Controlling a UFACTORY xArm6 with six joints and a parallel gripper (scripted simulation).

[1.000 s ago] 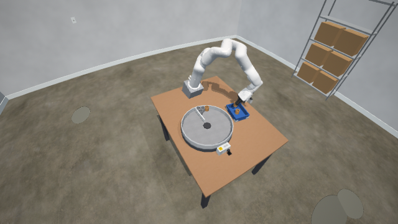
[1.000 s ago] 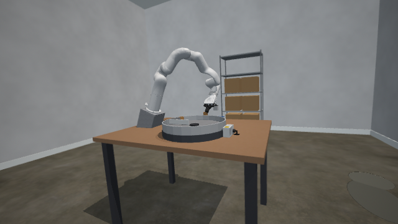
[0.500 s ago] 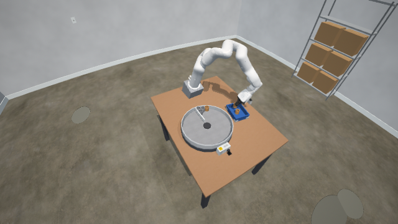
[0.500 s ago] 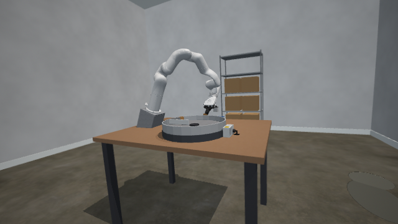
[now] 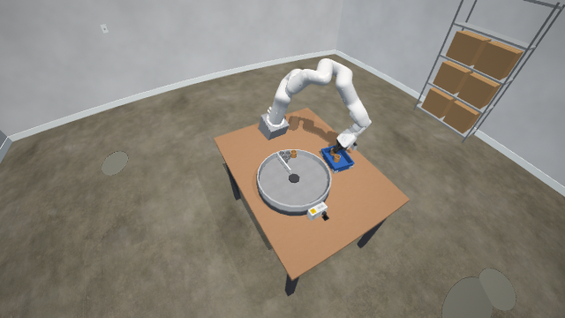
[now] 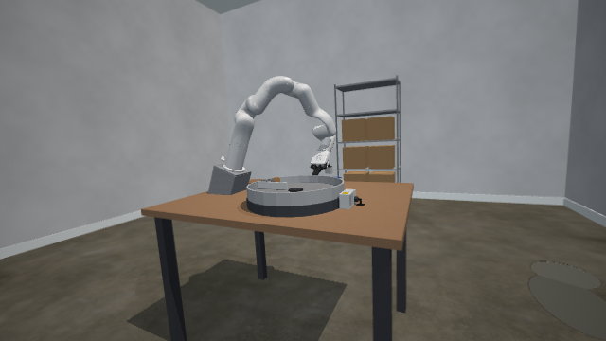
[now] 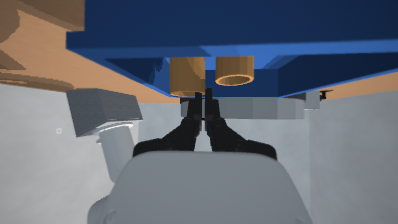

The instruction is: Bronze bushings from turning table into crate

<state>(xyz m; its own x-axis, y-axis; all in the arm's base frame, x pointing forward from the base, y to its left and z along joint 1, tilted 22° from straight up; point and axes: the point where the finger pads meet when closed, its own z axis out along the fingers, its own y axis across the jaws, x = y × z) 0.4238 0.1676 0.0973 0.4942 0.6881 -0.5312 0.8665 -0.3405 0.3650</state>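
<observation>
My gripper is now 5 cm above the blue crate, 3 cm short of it and 1 cm to the left of it. Also, from my hand: round grey turning table 36 cm to the right, 2 cm below, 1 cm behind.
</observation>
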